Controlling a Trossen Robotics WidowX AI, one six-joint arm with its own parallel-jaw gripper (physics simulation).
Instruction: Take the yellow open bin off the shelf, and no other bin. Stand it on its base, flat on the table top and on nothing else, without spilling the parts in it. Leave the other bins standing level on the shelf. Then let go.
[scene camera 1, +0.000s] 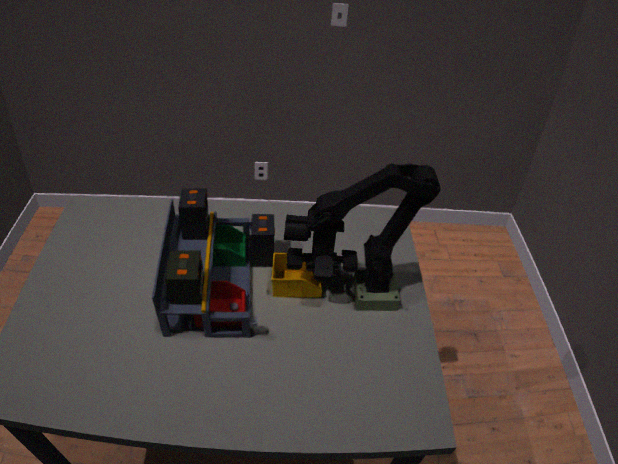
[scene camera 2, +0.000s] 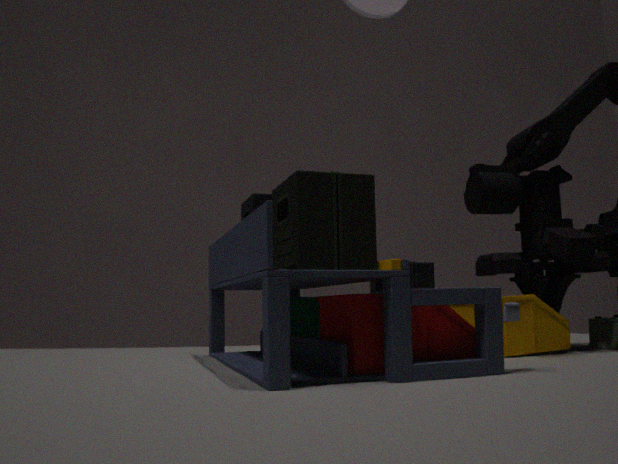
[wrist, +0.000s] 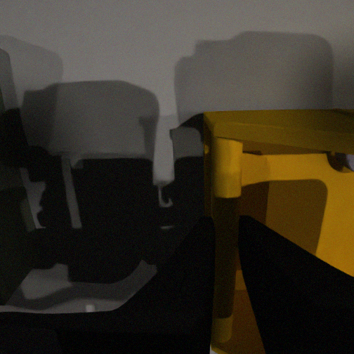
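The yellow open bin is upright in front of the shelf, towards the arm's base, apart from the shelf. Its underside is at or very near the table top; I cannot tell whether it touches. A pale part shows inside it in the wrist view. My gripper points down and is shut on the yellow bin's wall. The fingertips are hidden in scene camera 1. The red bin and green bin stand level on the blue-grey shelf.
Two dark boxes stand on the shelf's upper board, behind a yellow rail. Another dark box stands at the shelf's front, close to the yellow bin. A small grey piece sticks out at the shelf's front corner.
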